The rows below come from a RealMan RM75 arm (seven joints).
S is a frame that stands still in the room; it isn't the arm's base.
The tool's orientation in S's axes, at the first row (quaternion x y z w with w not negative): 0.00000 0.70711 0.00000 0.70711
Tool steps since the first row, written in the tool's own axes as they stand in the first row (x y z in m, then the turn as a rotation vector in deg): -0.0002 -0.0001 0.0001 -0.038 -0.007 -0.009; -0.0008 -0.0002 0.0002 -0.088 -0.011 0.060; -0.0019 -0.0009 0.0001 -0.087 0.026 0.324; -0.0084 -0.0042 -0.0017 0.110 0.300 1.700; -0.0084 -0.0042 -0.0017 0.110 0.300 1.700; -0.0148 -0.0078 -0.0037 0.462 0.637 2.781; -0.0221 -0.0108 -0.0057 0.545 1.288 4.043; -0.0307 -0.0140 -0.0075 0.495 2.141 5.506; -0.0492 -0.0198 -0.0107 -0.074 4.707 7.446; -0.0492 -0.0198 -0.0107 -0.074 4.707 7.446; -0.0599 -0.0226 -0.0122 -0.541 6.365 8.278
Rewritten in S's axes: 0.0001 -0.0001 0.0002 -0.009 -0.007 0.038; 0.0002 -0.0002 0.0008 0.060 -0.011 0.088; 0.0001 -0.0009 0.0019 0.324 0.026 0.087; -0.0017 -0.0042 0.0084 1.700 0.300 -0.110; -0.0017 -0.0042 0.0084 1.700 0.300 -0.110; -0.0037 -0.0078 0.0148 2.781 0.637 -0.462; -0.0057 -0.0108 0.0221 4.043 1.288 -0.545; -0.0075 -0.0140 0.0307 5.506 2.141 -0.495; -0.0107 -0.0198 0.0492 7.446 4.707 0.074; -0.0107 -0.0198 0.0492 7.446 4.707 0.074; -0.0122 -0.0226 0.0599 8.278 6.365 0.541
